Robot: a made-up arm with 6 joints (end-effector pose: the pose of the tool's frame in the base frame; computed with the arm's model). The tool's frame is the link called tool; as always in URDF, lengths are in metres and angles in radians. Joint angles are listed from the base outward.
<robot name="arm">
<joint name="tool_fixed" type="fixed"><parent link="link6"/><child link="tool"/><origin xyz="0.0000 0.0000 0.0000" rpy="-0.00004 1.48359 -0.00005"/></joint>
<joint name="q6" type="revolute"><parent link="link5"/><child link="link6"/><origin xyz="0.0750 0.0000 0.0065" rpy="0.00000 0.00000 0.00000"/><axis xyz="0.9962 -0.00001 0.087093"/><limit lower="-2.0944" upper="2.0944"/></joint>
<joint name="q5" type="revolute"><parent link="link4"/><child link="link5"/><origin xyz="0.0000 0.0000 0.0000" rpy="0.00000 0.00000 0.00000"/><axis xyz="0.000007 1 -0.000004"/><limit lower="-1.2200" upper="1.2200"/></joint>
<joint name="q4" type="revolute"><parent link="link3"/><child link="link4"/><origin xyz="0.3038 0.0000 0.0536" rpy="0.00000 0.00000 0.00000"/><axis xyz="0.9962 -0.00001 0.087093"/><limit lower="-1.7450" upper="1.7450"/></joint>
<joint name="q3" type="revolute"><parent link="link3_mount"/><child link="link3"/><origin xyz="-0.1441 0.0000 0.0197" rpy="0.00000 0.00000 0.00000"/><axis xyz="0.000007 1 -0.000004"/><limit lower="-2.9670" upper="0.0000"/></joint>
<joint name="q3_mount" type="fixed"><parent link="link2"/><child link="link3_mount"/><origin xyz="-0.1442 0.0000 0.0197" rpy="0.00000 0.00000 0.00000"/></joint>
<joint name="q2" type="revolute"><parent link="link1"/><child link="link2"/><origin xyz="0.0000 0.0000 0.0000" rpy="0.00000 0.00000 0.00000"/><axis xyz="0.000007 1 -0.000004"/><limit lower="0.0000" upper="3.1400"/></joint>
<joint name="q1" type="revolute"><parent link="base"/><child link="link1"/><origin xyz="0.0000 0.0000 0.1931" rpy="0.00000 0.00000 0.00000"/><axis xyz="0 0 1"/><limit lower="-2.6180" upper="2.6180"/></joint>
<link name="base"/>
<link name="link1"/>
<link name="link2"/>
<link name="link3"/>
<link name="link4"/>
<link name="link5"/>
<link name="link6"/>
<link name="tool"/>
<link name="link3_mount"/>
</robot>
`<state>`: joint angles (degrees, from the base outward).
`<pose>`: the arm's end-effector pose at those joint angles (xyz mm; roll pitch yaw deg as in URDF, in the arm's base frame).
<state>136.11 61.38 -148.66 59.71 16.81 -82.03</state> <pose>83.9 -106.8 843.5 -15.78 0.20 113.47</pose>
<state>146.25 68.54 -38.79 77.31 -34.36 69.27</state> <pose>-211.4 191.1 354.0 108.70 -43.36 -171.32</pose>
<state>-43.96 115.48 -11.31 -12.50 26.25 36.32</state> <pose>62.9 -70.6 67.3 -159.00 -28.99 107.20</pose>
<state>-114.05 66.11 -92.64 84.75 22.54 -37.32</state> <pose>-66.5 -219.7 690.4 48.38 47.00 -31.72</pose>
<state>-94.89 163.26 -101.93 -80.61 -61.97 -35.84</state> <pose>21.9 -512.6 -25.9 -109.11 18.05 -124.61</pose>
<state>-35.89 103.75 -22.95 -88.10 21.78 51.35</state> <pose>165.5 -154.3 104.5 -154.64 -1.63 177.75</pose>
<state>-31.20 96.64 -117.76 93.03 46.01 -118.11</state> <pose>355.0 -151.7 659.9 -63.20 41.09 -53.02</pose>
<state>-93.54 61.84 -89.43 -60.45 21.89 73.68</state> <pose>-37.3 -207.5 680.0 45.98 60.25 -63.75</pose>
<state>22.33 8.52 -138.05 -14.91 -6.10 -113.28</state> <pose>-529.8 -215.4 523.0 44.10 27.51 -95.19</pose>
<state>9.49 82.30 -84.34 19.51 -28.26 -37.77</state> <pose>360.8 48.3 589.9 -20.61 53.95 -26.38</pose>
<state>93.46 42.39 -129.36 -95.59 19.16 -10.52</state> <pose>38.4 -226.8 793.7 -1.63 19.38 -12.60</pose>
